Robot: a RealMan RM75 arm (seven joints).
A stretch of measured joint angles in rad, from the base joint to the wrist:
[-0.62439, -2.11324, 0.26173, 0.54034, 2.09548, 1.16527, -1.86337]
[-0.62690, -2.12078, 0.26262, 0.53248, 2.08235, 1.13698, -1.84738]
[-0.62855, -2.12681, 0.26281, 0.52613, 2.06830, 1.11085, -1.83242]
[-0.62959, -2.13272, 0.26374, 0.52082, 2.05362, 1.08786, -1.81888]
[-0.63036, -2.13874, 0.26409, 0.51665, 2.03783, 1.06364, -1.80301]
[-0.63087, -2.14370, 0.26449, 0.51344, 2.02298, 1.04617, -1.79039]
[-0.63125, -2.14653, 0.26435, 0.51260, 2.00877, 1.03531, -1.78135]
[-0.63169, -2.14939, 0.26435, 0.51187, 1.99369, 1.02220, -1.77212]
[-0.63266, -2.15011, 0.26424, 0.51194, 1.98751, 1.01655, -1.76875]
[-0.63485, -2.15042, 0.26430, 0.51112, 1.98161, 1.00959, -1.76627]
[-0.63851, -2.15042, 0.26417, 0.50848, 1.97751, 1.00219, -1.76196]
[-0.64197, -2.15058, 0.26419, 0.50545, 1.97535, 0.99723, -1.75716]
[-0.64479, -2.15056, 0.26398, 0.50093, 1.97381, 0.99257, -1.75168]
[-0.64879, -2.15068, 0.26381, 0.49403, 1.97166, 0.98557, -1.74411]
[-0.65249, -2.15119, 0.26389, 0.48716, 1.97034, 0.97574, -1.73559]
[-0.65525, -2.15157, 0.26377, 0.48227, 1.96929, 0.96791, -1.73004]
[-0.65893, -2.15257, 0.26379, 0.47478, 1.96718, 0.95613, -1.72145]
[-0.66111, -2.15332, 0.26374, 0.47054, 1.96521, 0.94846, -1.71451]
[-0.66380, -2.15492, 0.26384, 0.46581, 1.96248, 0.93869, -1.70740]
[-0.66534, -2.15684, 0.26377, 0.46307, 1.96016, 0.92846, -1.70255]
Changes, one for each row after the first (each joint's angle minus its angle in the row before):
[-0.00251, -0.00754, 0.00089, -0.00786, -0.01313, -0.02829, 0.01599]
[-0.00165, -0.00603, 0.00019, -0.00635, -0.01405, -0.02613, 0.01496]
[-0.00104, -0.00591, 0.00093, -0.00531, -0.01468, -0.02299, 0.01354]
[-0.00077, -0.00602, 0.00035, -0.00417, -0.01579, -0.02422, 0.01587]
[-0.00051, -0.00496, 0.00040, -0.00321, -0.01485, -0.01747, 0.01262]
[-0.00038, -0.00283, -0.00014, -0.00084, -0.01421, -0.01086, 0.00904]
[-0.00044, -0.00286, 0.00000, -0.00073, -0.01508, -0.01311, 0.00923]
[-0.00097, -0.00072, -0.00011, 0.00007, -0.00618, -0.00565, 0.00337]
[-0.00219, -0.00031, 0.00006, -0.00082, -0.00590, -0.00696, 0.00248]
[-0.00366, 0.00000, -0.00013, -0.00264, -0.00410, -0.00740, 0.00431]
[-0.00346, -0.00016, 0.00002, -0.00303, -0.00216, -0.00496, 0.00480]
[-0.00282, 0.00002, -0.00021, -0.00452, -0.00154, -0.00466, 0.00548]
[-0.00400, -0.00012, -0.00017, -0.00690, -0.00215, -0.00700, 0.00757]
[-0.00370, -0.00051, 0.00008, -0.00687, -0.00132, -0.00983, 0.00852]
[-0.00276, -0.00038, -0.00012, -0.00489, -0.00105, -0.00783, 0.00555]
[-0.00368, -0.00100, 0.00002, -0.00749, -0.00211, -0.01178, 0.00859]
[-0.00218, -0.00075, -0.00005, -0.00424, -0.00197, -0.00767, 0.00694]
[-0.00269, -0.00160, 0.00010, -0.00473, -0.00273, -0.00977, 0.00711]
[-0.00154, -0.00192, -0.00007, -0.00274, -0.00232, -0.01023, 0.00485]

